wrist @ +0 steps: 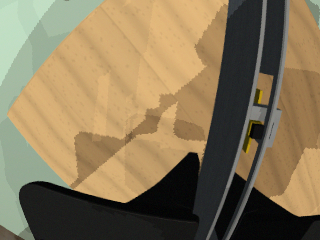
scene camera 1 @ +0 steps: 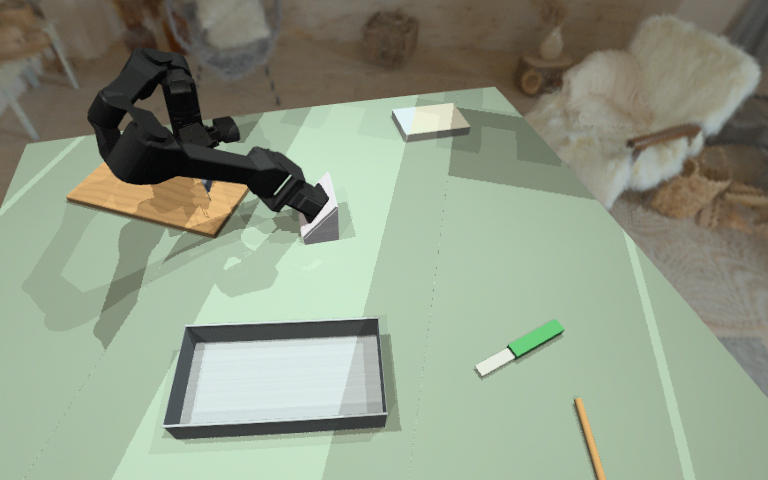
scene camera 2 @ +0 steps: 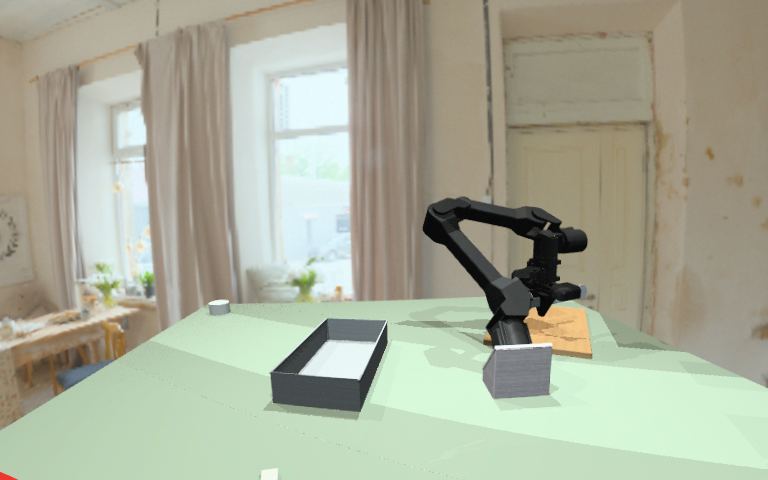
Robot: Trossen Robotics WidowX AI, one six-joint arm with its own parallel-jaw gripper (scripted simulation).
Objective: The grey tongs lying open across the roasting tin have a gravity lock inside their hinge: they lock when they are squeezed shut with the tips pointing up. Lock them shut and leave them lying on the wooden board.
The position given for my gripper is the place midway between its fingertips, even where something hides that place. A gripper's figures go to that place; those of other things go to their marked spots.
Labels:
My gripper (wrist: 199, 162): 0.10 m from the lens. A wooden board (wrist: 123, 99): 0.13 m from the lens.

